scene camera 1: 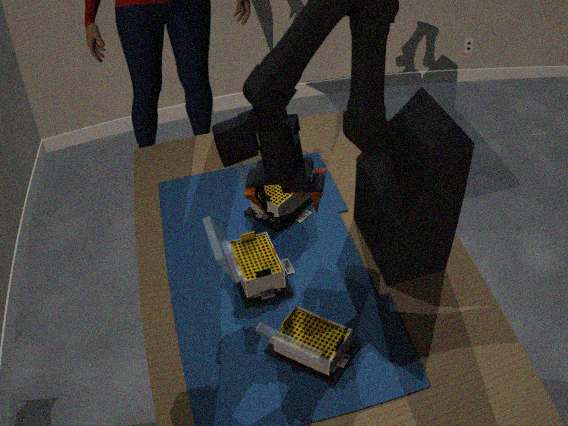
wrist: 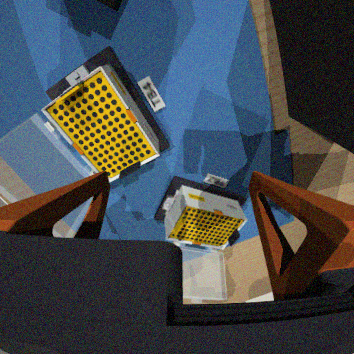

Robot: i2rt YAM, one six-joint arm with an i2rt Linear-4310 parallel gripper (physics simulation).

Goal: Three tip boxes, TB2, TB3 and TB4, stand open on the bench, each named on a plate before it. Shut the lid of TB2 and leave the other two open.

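Places are measured from the arm's base along level axes (x right, y ahead, z up), in centimetres.
Pixels of known places: gripper, fingertip midpoint: (scene camera 1: 291, 210) (wrist: 178, 178); arm's base, origin of the base link: (scene camera 1: 408, 152).
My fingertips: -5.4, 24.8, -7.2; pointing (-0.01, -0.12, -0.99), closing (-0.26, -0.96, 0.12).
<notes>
Ahead of a thing's pixels: the offset from my fingertips to its middle, as dx, dy, dz. "pt": to the spot under its first point. Level surfaces: height alone.
TB2 @(-20.4, -1.0, -11.8) (scene camera 1: 315, 334) (wrist: 206, 227) is the front box, its yellow rack uncovered. Its clear lid @(-25.6, +3.2, -7.8) (scene camera 1: 268, 332) (wrist: 205, 275) stands open at the hinge side; its plate @(pt -15.1, -5.2, -18.0) (wrist: 216, 180) is small and blurred. TB4 @(+1.0, +7.6, -11.8) (scene camera 1: 257, 257) (wrist: 102, 125) is the middle box, with its lid @(-0.4, +14.1, -7.8) (scene camera 1: 215, 240) (wrist: 35, 150) open. TB3 @(+22.4, +0.0, -11.8) (scene camera 1: 276, 194) is the back box, partly hidden behind the gripper in the scene view, its lid hidden. My gripper (scene camera 1: 289, 210) (wrist: 178, 178) is open and empty. In the wrist view TB2 appears below and beyond the gap between the fingertips, and TB4 by the left fingertip.
The boxes stand on a blue mat @(dz -18.2) (scene camera 1: 195, 300) on the wooden bench @(dz -18.5) (scene camera 1: 150, 250). The dark arm base block (scene camera 1: 415, 200) stands at the right of the mat. A person (scene camera 1: 165, 60) stands behind the bench at the back left.
</notes>
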